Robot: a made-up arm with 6 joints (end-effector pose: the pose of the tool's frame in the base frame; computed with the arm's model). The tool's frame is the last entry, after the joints. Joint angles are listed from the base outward.
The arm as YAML. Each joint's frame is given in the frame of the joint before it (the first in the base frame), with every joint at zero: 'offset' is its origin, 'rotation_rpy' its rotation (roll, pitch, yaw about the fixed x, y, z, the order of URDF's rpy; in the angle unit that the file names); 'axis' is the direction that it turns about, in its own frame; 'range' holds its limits. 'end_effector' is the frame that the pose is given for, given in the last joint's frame.
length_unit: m
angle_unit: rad
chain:
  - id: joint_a
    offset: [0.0, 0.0, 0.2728]
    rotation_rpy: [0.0, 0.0, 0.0]
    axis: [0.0, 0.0, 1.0]
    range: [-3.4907, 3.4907]
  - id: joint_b
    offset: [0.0, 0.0, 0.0]
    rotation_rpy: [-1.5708, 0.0, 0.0]
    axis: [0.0, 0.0, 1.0]
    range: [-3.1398, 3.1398]
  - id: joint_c
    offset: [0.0, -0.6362, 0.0]
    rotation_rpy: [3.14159, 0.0, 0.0]
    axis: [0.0, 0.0, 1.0]
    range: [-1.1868, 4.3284]
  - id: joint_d
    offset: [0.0, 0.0, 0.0]
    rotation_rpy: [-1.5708, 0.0, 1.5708]
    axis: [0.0, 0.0, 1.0]
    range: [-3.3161, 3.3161]
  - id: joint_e
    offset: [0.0, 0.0, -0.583]
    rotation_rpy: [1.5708, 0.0, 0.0]
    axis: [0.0, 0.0, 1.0]
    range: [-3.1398, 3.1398]
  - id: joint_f
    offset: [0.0, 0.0, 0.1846]
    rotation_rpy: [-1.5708, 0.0, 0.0]
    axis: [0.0, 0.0, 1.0]
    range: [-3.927, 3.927]
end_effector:
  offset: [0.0, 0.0, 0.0]
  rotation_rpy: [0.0, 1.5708, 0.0]
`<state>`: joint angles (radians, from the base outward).
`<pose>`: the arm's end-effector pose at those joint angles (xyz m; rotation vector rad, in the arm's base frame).
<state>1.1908 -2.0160 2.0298 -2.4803 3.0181 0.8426</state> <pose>-0.5150 -0.8967 -0.3893 -2.1288 -1.1828 -1.1883</pose>
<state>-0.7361 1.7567 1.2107 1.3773 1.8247 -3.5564</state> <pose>0.8785 -0.8438 0.0073 2.3623 1.0808 0.7457</pose>
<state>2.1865 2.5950 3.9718 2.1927 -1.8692 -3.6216</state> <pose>-0.2587 0.1794 0.3303 -2.8063 0.1037 0.2463</pose>
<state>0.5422 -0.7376 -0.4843 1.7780 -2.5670 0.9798</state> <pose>0.0586 0.0796 1.0646 -1.2234 2.0957 -0.9330</pose>
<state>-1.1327 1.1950 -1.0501 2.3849 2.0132 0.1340</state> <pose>0.2602 -0.2390 -0.0282 0.8454 -0.5637 0.9838</pose>
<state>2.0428 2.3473 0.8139 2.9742 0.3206 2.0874</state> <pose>-0.3923 0.3683 -0.7545 -0.8681 1.4993 0.4137</pose>
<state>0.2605 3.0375 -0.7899 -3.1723 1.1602 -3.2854</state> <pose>-0.4231 0.0782 0.0049 0.2835 -1.2715 0.3479</pose>
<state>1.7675 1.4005 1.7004 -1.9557 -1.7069 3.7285</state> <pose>-0.3092 1.1972 0.3894 0.7708 -2.7077 0.9735</pose>
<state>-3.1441 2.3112 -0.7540 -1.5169 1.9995 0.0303</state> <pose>0.1258 0.0096 -0.0171 -0.9546 -1.4572 1.5670</pose>
